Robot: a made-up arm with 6 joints.
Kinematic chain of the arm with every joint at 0, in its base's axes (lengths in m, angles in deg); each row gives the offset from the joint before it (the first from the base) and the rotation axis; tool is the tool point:
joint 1: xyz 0 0 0.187 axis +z
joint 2: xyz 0 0.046 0 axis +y
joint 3: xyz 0 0 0.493 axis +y
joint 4: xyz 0 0 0.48 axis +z
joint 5: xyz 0 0 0 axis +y
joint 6: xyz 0 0 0.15 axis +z
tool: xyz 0 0 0
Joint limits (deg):
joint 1: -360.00..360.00
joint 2: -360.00..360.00
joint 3: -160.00..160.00
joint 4: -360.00..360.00
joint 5: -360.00..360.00
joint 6: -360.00..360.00
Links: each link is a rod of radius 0.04 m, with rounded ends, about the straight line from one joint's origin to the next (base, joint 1, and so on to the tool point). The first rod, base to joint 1, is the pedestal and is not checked.
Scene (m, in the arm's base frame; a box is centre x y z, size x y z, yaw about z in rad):
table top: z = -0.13
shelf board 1: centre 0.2 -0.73 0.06 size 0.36 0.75 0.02 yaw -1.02
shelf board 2: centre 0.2 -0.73 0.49 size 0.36 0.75 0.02 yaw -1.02
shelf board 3: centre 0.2 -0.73 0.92 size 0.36 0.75 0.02 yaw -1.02
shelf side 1: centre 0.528 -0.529 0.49 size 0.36 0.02 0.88 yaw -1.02
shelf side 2: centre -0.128 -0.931 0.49 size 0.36 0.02 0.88 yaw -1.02
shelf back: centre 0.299 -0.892 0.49 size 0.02 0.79 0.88 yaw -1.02
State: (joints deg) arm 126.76 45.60 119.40 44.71 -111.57 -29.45
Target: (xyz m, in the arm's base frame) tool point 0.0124 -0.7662 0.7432
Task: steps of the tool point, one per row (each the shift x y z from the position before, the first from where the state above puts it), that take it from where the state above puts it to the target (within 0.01 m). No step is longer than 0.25 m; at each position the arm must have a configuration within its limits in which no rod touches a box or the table.
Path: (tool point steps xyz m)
1: 0.0412 0.0458 0.1769
2: 0.0720 -0.0120 0.1842
3: 0.0846 -0.0795 0.1712
4: 0.0752 -0.1454 0.1371
5: 0.0449 -0.1979 0.0847
6: -0.0001 -0.2262 0.0191
7: -0.0503 -0.2246 -0.0531
8: -0.0941 -0.1912 -0.1241
9: 0.0337 -0.0755 0.0121
10: 0.0439 -0.0722 -0.0001
11: 0.0535 -0.0657 -0.0120

